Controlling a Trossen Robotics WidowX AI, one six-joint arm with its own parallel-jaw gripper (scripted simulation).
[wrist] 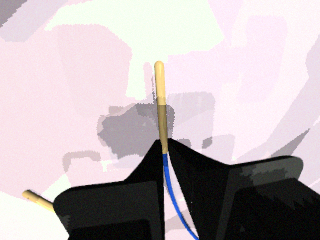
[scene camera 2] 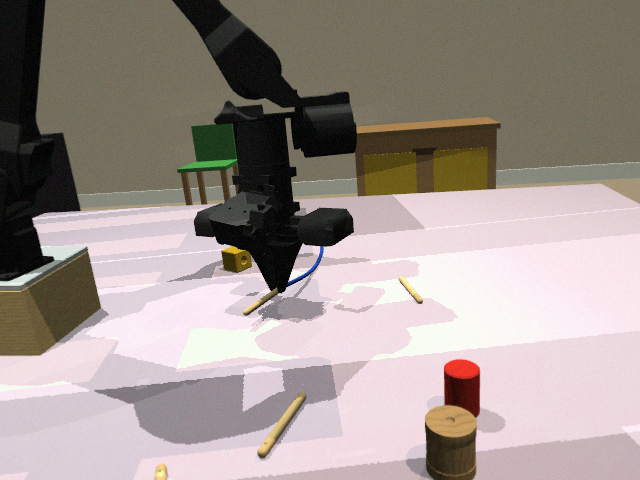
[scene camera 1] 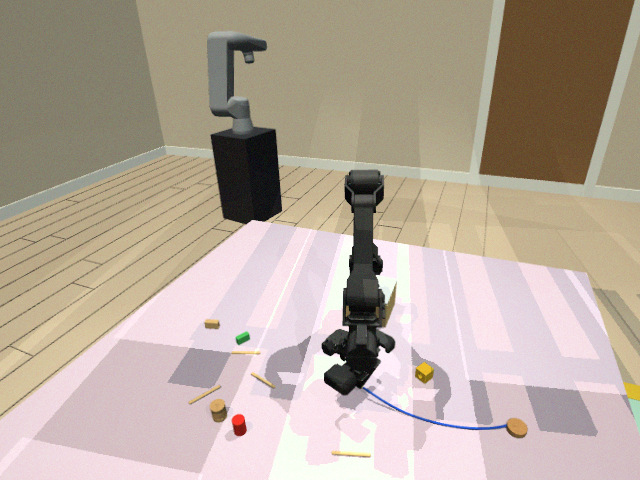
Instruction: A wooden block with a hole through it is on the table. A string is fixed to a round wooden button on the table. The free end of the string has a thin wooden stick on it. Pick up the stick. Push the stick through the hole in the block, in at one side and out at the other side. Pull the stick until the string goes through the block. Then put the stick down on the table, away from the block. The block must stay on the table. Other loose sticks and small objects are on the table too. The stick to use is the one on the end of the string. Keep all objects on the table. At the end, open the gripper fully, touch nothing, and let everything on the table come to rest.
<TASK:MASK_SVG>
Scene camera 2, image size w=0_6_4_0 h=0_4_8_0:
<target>gripper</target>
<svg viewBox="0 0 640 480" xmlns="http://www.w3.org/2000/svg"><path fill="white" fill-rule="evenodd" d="M238 165L239 174L232 176L233 185L239 185L238 194L229 198L224 203L197 212L194 219L196 236L215 237L218 244L226 244L248 251L255 260L270 291L277 288L278 293L283 293L286 290L302 244L323 247L334 246L354 232L353 217L347 209L318 208L304 216L295 215L294 213L300 210L299 202L293 202L291 177L297 176L296 167L290 167L289 160L267 165Z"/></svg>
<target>red cylinder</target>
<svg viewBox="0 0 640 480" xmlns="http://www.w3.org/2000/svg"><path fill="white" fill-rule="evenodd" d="M452 360L444 366L444 404L463 408L477 418L480 414L480 368L468 360Z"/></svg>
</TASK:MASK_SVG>
